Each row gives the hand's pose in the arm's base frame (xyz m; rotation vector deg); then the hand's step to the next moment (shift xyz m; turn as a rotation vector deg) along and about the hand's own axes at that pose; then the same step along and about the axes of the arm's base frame.
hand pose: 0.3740 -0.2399 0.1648 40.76 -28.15 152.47
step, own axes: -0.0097 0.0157 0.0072 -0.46 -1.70 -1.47
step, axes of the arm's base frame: 0.0045 -0.0191 -0.0030 0.46 1.99 -1.04
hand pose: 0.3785 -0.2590 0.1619 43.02 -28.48 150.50
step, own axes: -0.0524 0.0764 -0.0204 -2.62 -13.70 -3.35
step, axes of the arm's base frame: -0.0002 -0.0708 -0.0632 6.54 12.73 -0.97
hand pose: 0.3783 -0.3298 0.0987 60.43 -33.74 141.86
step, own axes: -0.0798 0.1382 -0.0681 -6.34 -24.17 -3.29
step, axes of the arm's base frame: -0.0569 -0.0953 -0.1334 14.17 20.80 -1.33
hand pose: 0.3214 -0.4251 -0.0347 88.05 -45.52 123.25
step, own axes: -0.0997 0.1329 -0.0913 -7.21 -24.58 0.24
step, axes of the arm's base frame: -0.1132 -0.0418 -0.1462 17.28 18.87 -1.21
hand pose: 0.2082 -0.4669 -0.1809 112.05 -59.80 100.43
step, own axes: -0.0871 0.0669 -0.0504 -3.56 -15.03 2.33
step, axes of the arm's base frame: -0.0812 0.0142 -0.0883 12.13 9.84 -0.37
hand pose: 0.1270 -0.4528 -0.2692 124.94 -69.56 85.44
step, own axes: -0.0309 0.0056 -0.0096 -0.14 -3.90 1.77
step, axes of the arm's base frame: -0.0147 0.0176 -0.0235 4.03 1.47 0.05
